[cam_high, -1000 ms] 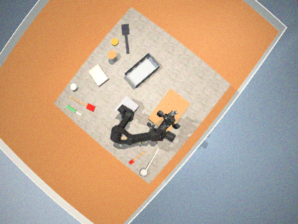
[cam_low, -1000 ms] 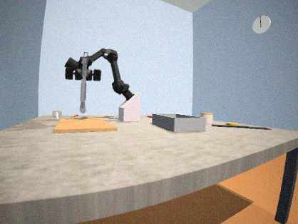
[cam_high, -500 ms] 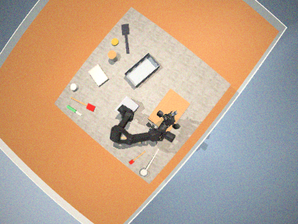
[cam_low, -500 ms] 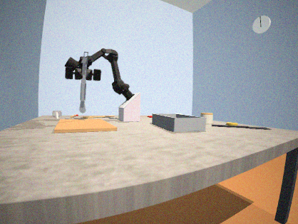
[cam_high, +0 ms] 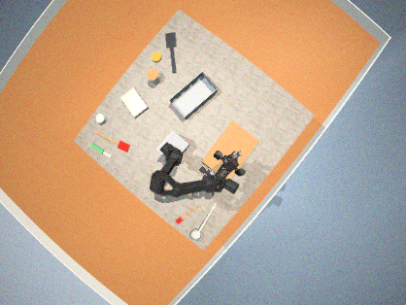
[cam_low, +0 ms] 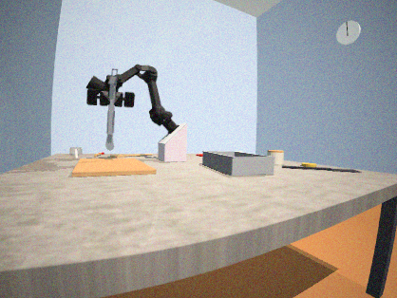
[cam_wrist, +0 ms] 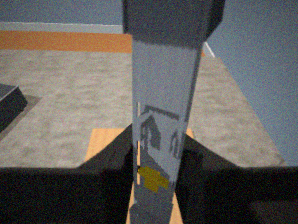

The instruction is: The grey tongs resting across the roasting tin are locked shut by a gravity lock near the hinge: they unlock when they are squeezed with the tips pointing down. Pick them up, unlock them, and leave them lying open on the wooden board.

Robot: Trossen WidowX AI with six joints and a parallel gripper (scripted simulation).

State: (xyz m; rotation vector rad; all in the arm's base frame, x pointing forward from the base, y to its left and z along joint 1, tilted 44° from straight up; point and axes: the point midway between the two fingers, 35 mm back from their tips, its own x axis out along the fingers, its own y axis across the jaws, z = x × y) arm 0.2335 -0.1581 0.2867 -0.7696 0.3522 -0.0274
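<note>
Right now my gripper tip is 4 cm past the yellow lock piece. The rest, counted from my gripper tip: grey roasting tin 10 cm ahead, 45 cm to the left, 21 cm below; then wooden board 23 cm below; then orange-lidded jar 2 cm ahead, 76 cm to the left, 20 cm below.
</note>
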